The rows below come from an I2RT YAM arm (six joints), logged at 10 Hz.
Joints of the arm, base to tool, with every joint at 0 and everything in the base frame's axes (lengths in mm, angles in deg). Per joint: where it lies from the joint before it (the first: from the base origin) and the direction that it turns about. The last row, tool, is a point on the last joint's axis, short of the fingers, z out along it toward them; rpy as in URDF.
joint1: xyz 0 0 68 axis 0 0 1
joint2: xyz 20 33.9 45.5 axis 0 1 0
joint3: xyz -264 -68.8 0 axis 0 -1 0
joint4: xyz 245 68.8 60 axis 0 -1 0
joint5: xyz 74 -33.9 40.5 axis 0 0 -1
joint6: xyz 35.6 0 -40.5 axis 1 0 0
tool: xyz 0 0 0 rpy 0 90 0
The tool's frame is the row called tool.
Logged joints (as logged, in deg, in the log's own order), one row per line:
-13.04, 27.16, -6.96, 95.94, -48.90, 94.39
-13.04, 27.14, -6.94, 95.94, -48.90, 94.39
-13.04, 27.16, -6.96, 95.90, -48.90, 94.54
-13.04, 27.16, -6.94, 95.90, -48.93, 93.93
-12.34, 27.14, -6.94, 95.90, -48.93, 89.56
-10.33, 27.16, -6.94, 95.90, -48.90, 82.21
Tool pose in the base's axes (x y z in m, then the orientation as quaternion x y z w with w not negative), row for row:
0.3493, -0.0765, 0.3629, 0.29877, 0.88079, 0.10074, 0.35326
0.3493, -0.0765, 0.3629, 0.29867, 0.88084, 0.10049, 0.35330
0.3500, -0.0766, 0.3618, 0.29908, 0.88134, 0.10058, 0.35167
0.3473, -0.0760, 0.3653, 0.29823, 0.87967, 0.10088, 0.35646
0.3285, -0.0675, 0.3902, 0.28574, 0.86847, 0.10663, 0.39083
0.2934, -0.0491, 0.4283, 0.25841, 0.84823, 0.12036, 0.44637
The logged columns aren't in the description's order. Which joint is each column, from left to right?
Columns, left to right: joint1, joint6, joint5, joint3, joint4, joint2.
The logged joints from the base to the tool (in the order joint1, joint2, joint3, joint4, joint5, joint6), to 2 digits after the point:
-13.04, 94.39, 95.94, -48.90, -6.96, 27.16
-13.04, 94.39, 95.94, -48.90, -6.94, 27.14
-13.04, 94.54, 95.90, -48.90, -6.96, 27.16
-13.04, 93.93, 95.90, -48.93, -6.94, 27.16
-12.34, 89.56, 95.90, -48.93, -6.94, 27.14
-10.33, 82.21, 95.90, -48.90, -6.94, 27.16

